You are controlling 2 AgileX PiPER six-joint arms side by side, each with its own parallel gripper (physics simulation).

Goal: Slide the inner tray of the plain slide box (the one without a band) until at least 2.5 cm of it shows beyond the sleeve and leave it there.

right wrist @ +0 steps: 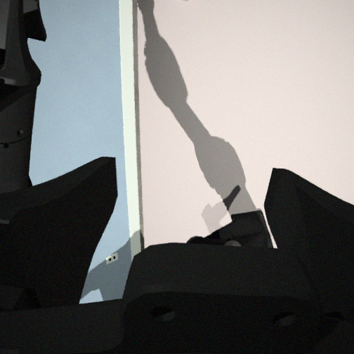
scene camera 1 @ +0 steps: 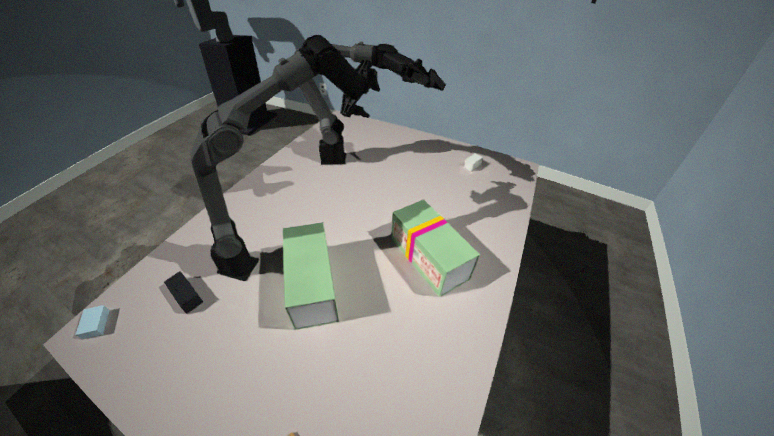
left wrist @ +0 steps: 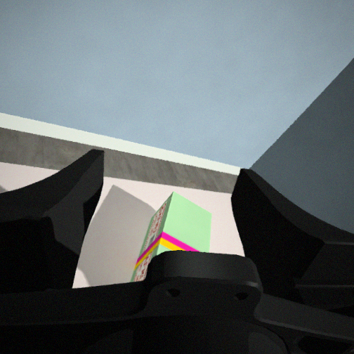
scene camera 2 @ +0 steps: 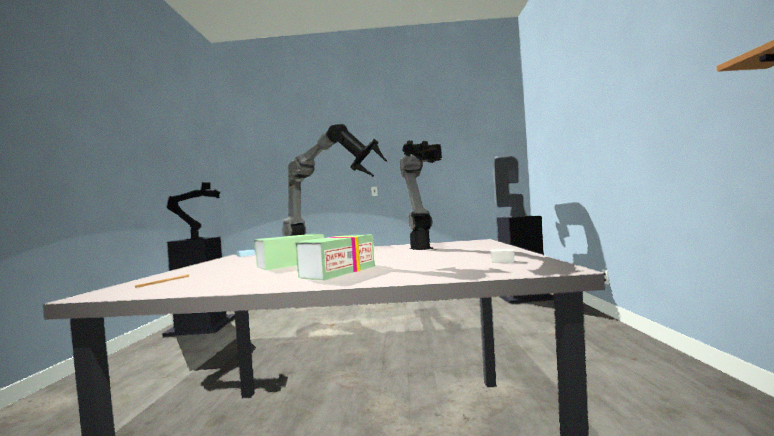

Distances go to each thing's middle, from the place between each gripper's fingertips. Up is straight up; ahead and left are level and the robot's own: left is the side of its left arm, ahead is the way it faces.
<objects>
The black block (scene camera 1: 185, 295) lies 650 mm to the right of my left hand, 450 mm behind it and 370 mm below it. Round my left hand: light blue block (scene camera 1: 93, 320) 830 mm to the right, 620 mm behind, 370 mm below.
The black block is 530 mm to the right of my right hand, 330 mm below it and 310 mm behind it. The rest, counted from my right hand: light blue block: 710 mm to the right, 480 mm behind, 340 mm below.
</objects>
